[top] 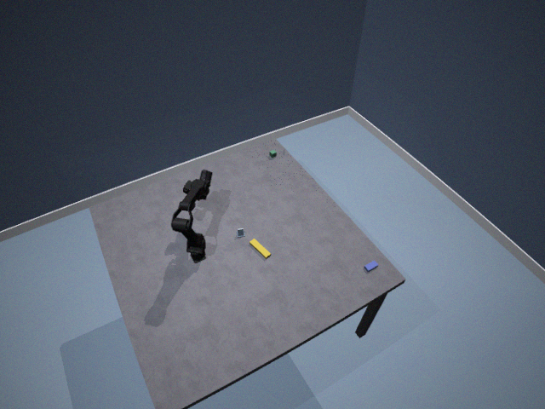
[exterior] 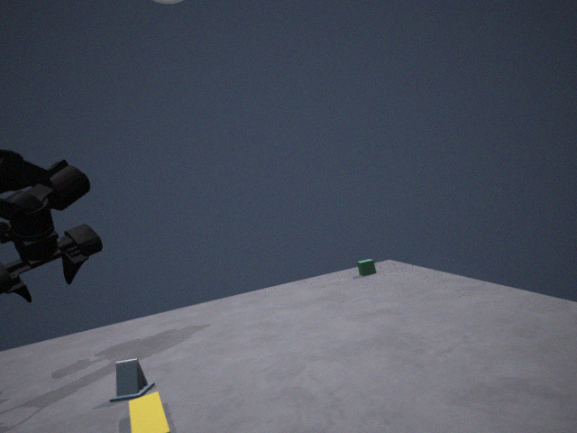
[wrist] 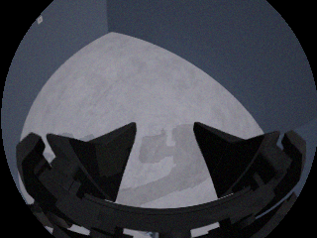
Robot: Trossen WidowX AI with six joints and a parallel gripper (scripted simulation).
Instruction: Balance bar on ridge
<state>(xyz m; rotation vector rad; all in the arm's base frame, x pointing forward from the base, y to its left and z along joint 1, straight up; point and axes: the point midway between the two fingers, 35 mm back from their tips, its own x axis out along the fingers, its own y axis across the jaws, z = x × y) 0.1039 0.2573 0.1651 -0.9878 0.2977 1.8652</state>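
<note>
Right now the bar is 400 mm to the right of my gripper tip, 200 mm ahead of it and 130 mm below it. The rest, counted from my gripper tip: green cube: 640 mm ahead, 220 mm to the left, 120 mm below; then flat blue block: 780 mm to the right, 640 mm ahead, 130 mm below.
</note>
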